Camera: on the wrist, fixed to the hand. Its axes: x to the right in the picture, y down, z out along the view.
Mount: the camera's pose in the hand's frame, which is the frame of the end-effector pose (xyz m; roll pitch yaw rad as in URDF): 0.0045 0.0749 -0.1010 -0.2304 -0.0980 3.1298
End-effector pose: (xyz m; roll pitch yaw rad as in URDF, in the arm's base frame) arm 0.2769 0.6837 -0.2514 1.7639 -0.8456 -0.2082
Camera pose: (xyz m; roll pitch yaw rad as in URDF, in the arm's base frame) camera 0.2293 0.7804 -0.1864 -1.8832 0.8474 3.0824
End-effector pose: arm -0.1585 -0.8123 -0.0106 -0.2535 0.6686 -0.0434
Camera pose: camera -0.2251 -0.7622 -0.1049 0.0550 -0.7599 3.0486
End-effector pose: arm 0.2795 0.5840 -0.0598 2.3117 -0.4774 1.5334
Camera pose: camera 0.2536 0.5322 0.0519 -2.4975 0.5331 -1.5150
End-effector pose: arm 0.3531 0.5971 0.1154 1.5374 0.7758 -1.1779
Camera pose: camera 0.4691 0.5875 0.1633 -1.8658 -0.7861 2.1020
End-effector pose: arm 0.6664 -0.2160 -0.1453 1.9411 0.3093 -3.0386
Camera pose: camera 0.6368 -0.2865 -0.0453 -2.2012 -0.2834 0.2026
